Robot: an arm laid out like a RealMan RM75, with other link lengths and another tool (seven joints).
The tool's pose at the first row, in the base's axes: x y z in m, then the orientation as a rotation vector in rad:
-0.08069 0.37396 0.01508 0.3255 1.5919 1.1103
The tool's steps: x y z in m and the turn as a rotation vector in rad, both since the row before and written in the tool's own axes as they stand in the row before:
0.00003 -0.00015 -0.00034 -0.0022 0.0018 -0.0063
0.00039 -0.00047 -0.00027 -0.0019 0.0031 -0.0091
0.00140 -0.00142 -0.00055 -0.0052 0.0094 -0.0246
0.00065 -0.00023 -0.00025 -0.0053 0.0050 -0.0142
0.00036 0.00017 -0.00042 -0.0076 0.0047 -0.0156
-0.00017 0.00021 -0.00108 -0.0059 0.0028 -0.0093
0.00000 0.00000 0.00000 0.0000 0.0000 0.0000
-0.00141 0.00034 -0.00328 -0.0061 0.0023 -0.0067
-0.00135 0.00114 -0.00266 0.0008 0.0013 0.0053
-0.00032 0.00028 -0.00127 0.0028 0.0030 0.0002
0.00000 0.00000 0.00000 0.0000 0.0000 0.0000
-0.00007 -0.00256 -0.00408 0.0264 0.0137 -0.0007
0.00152 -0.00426 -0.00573 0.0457 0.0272 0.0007
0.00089 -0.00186 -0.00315 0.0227 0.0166 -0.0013
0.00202 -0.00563 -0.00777 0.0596 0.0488 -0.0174
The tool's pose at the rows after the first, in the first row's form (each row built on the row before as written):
-0.08095 0.37374 0.01493 0.3179 1.5922 1.1077
-0.08116 0.37364 0.01431 0.3075 1.5938 1.1032
-0.08164 0.37359 0.01230 0.2789 1.5988 1.0912
-0.08200 0.37378 0.01169 0.2611 1.5999 1.0859
-0.08255 0.37390 0.01156 0.2408 1.5992 1.0812
-0.08350 0.37336 0.01177 0.2278 1.5980 1.0794
-0.08350 0.37336 0.01177 0.2278 1.5980 1.0794
-0.08595 0.37095 0.01278 0.2171 1.5963 1.0796
-0.08820 0.36934 0.01437 0.2213 1.5982 1.0834
-0.08928 0.36863 0.01472 0.2218 1.6025 1.0822
-0.08928 0.36863 0.01472 0.2218 1.6025 1.0822
-0.09174 0.36503 0.01267 0.2319 1.6297 1.0646
-0.09564 0.36061 0.00836 0.2492 1.6797 1.0358
-0.09809 0.35847 0.00647 0.2549 1.7071 1.0208
-0.10387 0.35240 0.00139 0.2550 1.7828 0.9714

